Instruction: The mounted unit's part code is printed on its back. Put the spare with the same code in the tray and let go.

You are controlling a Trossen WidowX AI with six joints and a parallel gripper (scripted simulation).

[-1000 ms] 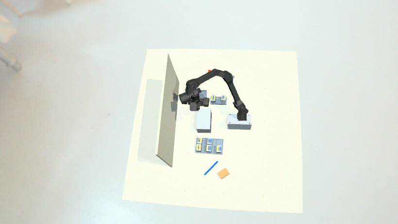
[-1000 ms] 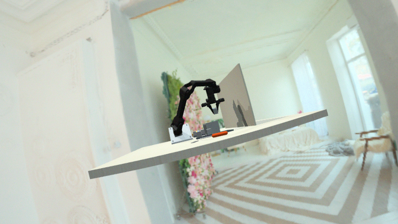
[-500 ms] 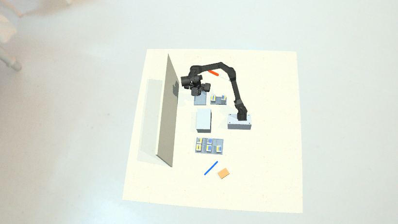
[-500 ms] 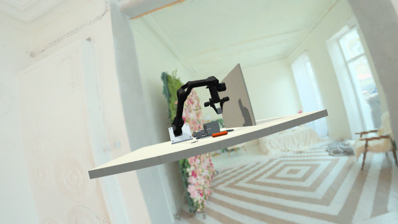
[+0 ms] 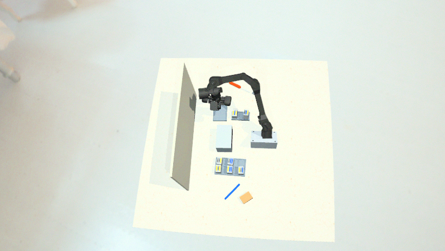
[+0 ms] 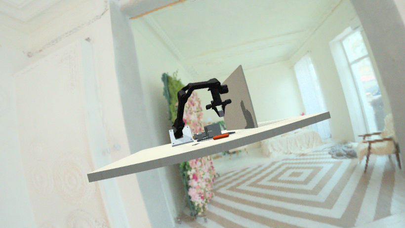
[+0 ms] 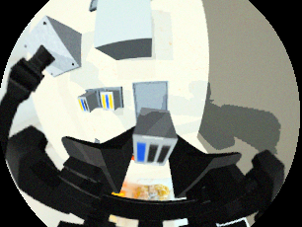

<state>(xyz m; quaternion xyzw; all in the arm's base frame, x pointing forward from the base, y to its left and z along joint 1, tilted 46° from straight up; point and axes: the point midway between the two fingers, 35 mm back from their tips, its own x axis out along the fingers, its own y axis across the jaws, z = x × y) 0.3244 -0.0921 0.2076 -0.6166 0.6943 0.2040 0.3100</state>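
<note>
Right now my gripper tip is 140 mm above the tray. Also, from my gripper tip: mounted unit (220 mm to the left, 90 mm below, 40 mm behind); blue pen (560 mm to the left, 140 mm below, 80 mm behind); grey panel (200 mm to the left, 190 mm ahead, 80 mm above).
</note>
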